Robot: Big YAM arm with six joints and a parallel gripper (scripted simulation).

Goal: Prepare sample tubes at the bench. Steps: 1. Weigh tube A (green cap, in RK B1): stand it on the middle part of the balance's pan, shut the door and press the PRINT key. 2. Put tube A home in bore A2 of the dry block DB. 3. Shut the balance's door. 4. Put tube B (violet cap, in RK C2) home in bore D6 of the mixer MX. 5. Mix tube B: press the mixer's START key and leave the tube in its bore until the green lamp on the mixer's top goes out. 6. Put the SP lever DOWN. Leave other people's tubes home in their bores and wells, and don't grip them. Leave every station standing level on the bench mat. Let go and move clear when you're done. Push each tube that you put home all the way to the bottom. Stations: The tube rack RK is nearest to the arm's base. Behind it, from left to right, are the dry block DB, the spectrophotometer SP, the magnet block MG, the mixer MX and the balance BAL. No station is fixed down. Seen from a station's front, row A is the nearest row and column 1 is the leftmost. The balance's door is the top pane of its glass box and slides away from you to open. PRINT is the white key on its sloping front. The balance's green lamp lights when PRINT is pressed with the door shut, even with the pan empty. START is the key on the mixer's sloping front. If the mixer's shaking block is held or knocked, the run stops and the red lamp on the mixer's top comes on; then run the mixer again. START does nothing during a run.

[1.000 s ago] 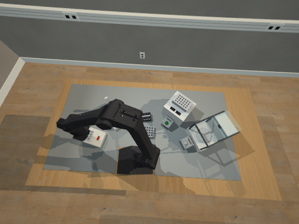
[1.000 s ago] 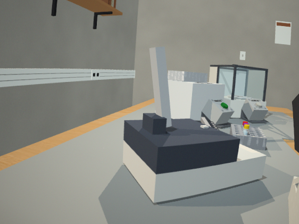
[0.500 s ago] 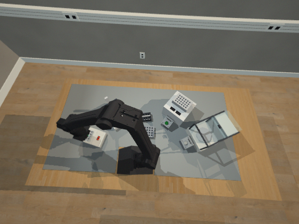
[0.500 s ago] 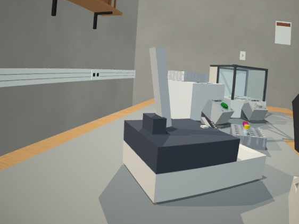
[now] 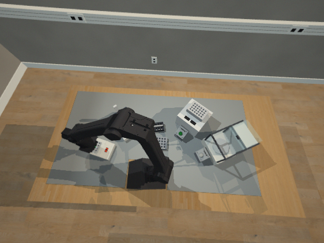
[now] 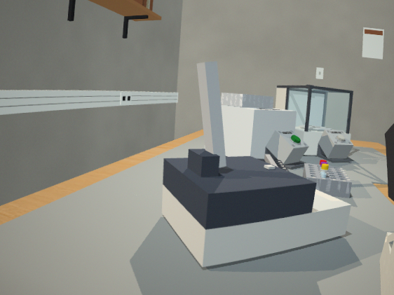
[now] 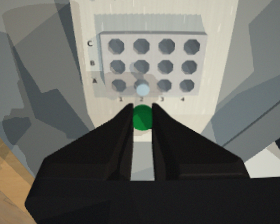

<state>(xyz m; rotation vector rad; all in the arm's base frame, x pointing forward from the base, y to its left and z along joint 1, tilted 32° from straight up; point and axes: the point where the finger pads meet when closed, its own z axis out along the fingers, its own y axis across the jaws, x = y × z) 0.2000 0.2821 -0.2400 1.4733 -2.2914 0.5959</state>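
Now: the dry block 20 mm to the right of my hand and 80 mm below it. Round my hand: SP lever (220 mm ahead, 150 mm to the right, 30 mm above); then rack RK (410 mm to the right, 100 mm below); then violet-capped tube B (20 mm ahead, 380 mm to the right, 80 mm below).
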